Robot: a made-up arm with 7 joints.
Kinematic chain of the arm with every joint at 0, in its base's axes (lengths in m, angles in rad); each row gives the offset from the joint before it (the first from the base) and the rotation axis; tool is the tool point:
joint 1: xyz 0 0 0.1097 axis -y
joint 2: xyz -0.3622 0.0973 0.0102 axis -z
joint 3: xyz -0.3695 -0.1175 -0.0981 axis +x
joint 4: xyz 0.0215 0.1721 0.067 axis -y
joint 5: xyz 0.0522 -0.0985 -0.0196 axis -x
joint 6: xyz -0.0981 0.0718 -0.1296 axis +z
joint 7: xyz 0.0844 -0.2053 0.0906 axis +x
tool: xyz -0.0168 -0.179 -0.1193
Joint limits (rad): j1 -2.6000..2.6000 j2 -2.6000..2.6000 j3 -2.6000..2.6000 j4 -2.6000..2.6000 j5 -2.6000..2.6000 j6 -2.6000..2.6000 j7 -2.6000..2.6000
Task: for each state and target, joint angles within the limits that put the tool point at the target. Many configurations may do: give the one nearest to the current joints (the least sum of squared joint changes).
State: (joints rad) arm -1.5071 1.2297 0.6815 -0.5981 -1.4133 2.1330 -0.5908
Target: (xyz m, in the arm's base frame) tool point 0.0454 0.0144 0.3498
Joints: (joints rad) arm -1.5716 1.8600 0.2424 -0.9149 -1.1802 2.2438 -0.4563
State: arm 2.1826 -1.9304 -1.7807 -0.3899 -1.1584 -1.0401 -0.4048
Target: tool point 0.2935 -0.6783 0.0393
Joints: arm 2.1395 -1.7496 -1.7775 -0.5920 -1.2071 -1.1760 -0.3911
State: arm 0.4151 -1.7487 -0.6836 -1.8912 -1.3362 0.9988 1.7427
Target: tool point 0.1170 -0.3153 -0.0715
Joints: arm 0.7648 -2.4940 -0.6028 -1.9421 -0.8900 0.7674 1.4286
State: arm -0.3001 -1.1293 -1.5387 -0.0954 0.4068 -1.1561 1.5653
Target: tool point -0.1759 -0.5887 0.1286
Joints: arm -0.4178 -1.5130 -1.6167 -0.2176 0.3630 -1.4951 0.8296
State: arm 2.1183 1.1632 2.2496 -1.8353 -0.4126 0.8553 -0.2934
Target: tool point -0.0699 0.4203 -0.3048
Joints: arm 1.8466 1.3224 2.2715 -1.3050 -0.4422 1.2236 -0.5285
